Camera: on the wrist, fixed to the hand. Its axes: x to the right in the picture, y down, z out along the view.
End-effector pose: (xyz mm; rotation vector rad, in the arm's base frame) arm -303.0 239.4 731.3 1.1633 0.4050 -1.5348
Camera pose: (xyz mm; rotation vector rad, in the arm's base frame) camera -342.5 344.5 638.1 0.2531 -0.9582 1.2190
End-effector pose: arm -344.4 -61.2 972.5 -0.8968 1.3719 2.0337
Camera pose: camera -257.2 -124.2 874.0 -1.0521 -0.5644 -0.7137
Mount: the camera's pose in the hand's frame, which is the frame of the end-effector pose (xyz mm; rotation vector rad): 15.5 -99.6 -105.5 -0.3072 -0.0494 3.0914
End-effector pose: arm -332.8 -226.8 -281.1 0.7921 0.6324 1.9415
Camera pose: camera -361.4 -180.0 -416.3 -0.5005 0.8787 -1.0737
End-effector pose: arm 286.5 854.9 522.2 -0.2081 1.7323 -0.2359
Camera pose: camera 180.6 759.2 552.3 2.0153 0.3040 2.0734
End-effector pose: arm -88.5 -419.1 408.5 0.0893 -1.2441 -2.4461
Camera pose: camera -109.9 -452.8 268.2 -0.9934 0.0917 0.2848
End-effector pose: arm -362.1 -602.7 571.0 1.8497 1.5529 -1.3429
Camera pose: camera -408.9 -480.7 635.9 1.2637 -1.4198 0.5271
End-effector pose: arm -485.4 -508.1 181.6 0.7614 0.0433 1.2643
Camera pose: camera -441.9 -452.4 53.9 0.0917 0.9892 -1.7750
